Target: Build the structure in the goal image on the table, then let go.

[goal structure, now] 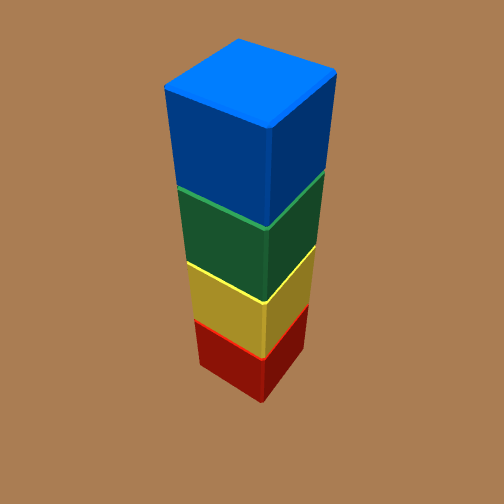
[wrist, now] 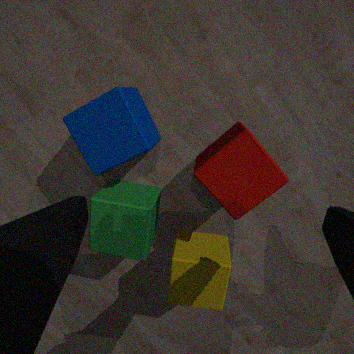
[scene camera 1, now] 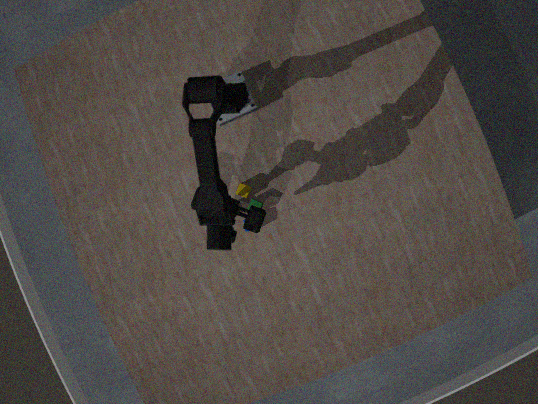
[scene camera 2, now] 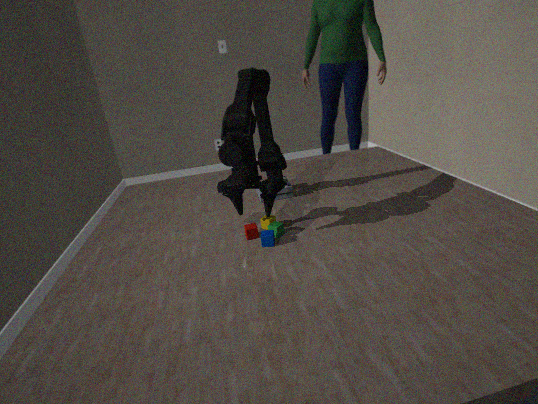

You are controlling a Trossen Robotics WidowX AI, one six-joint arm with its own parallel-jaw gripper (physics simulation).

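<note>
A blue cube (scene camera 2: 268, 238) (wrist: 111, 131), a green cube (scene camera 1: 255, 204) (scene camera 2: 276, 229) (wrist: 125, 221), a yellow cube (scene camera 1: 243, 190) (scene camera 2: 267, 222) (wrist: 201, 271) and a red cube (scene camera 2: 251, 231) (wrist: 242, 171) rest apart on the wooden surface in a loose cluster. In the wrist view blue is upper left, green below it, yellow lower middle and red to the right. In scene camera 1 the arm hides red and most of blue. My gripper (scene camera 2: 255, 215) (wrist: 208, 213) is open and empty, pointing down above the cluster, its fingertips wide apart.
The arm's light base plate (scene camera 1: 237, 118) stands on the wooden surface (scene camera 1: 350, 260) behind the cubes. The arm and its shadows stretch over this area. A standing person (scene camera 2: 342, 37) in a green top is at the back, near the walls.
</note>
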